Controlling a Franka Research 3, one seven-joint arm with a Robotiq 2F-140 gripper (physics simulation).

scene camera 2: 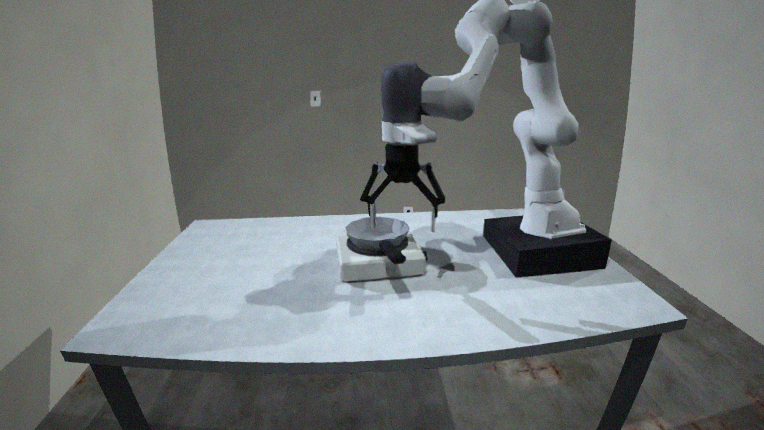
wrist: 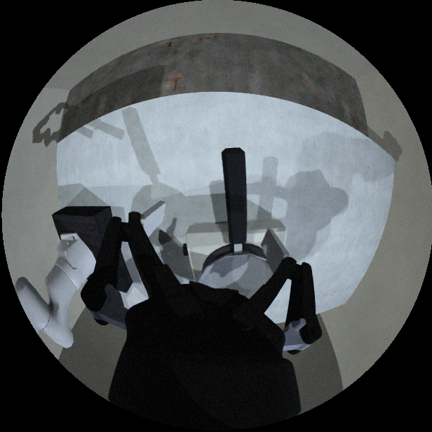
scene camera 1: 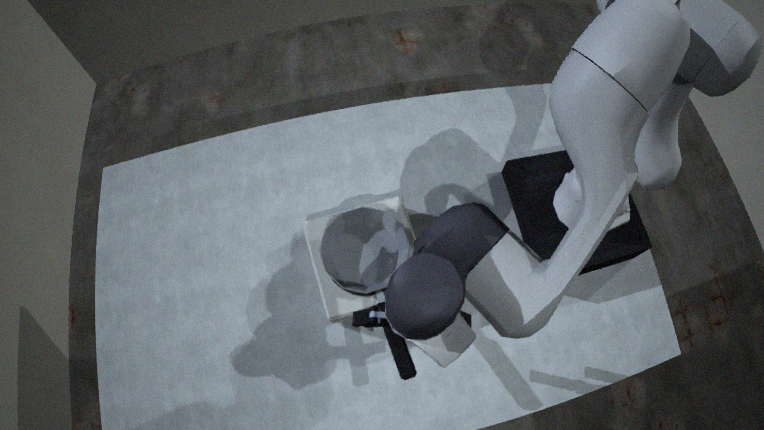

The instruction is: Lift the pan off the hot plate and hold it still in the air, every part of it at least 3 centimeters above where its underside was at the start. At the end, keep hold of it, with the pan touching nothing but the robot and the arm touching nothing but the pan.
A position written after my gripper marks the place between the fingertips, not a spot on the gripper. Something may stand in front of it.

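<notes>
My gripper (scene camera 2: 403,228) is visible also in scene camera 1 (scene camera 1: 410,325) and in the wrist view (wrist: 215,224). Grey pan: seen in scene camera 1 (scene camera 1: 361,248), scene camera 2 (scene camera 2: 389,232) and the wrist view (wrist: 244,271). Cream hot plate: seen in scene camera 1 (scene camera 1: 339,303) and the wrist view (wrist: 204,243).
</notes>
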